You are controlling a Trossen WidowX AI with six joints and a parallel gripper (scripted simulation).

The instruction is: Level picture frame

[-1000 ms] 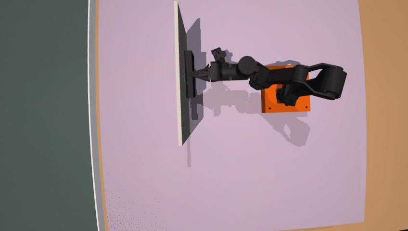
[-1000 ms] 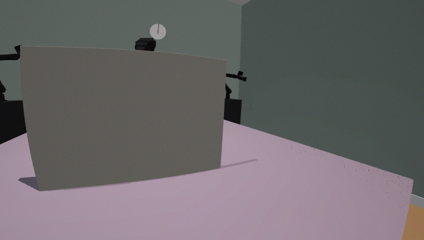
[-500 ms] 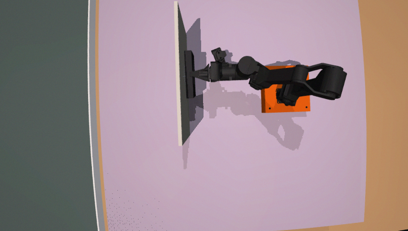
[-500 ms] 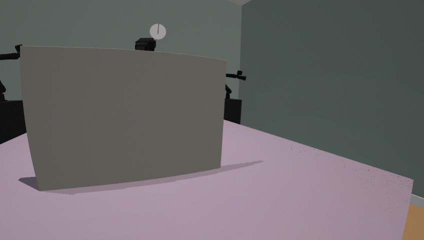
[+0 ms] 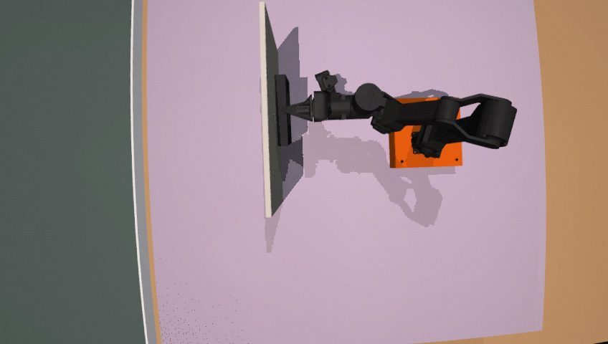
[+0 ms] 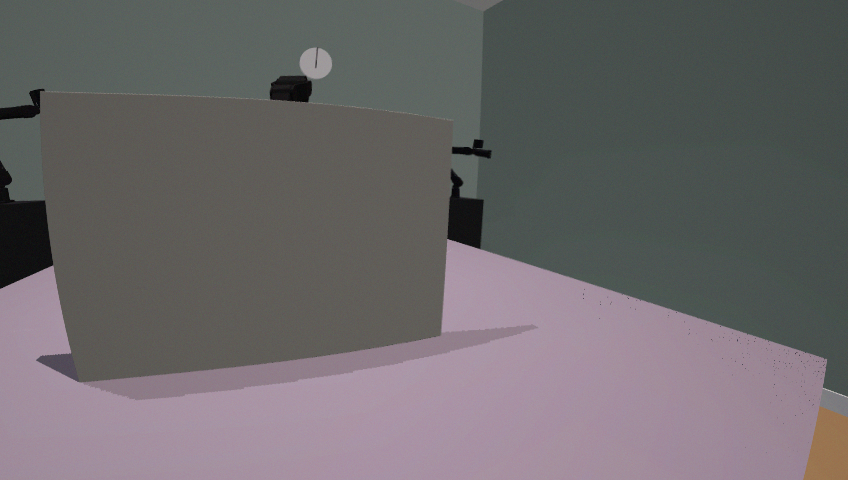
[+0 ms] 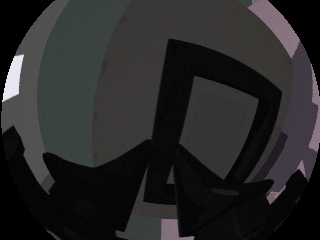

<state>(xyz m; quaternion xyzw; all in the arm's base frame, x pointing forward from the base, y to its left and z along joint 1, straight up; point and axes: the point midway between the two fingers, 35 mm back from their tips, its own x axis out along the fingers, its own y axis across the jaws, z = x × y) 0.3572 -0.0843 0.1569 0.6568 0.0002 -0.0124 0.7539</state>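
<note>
The picture frame is 1 cm ahead of my gripper tip, 1 cm to the right of it and 5 cm below it. The rest, counted from my gripper tip: wall panel: 2 cm ahead, 1 cm to the left, 7 cm below.
</note>
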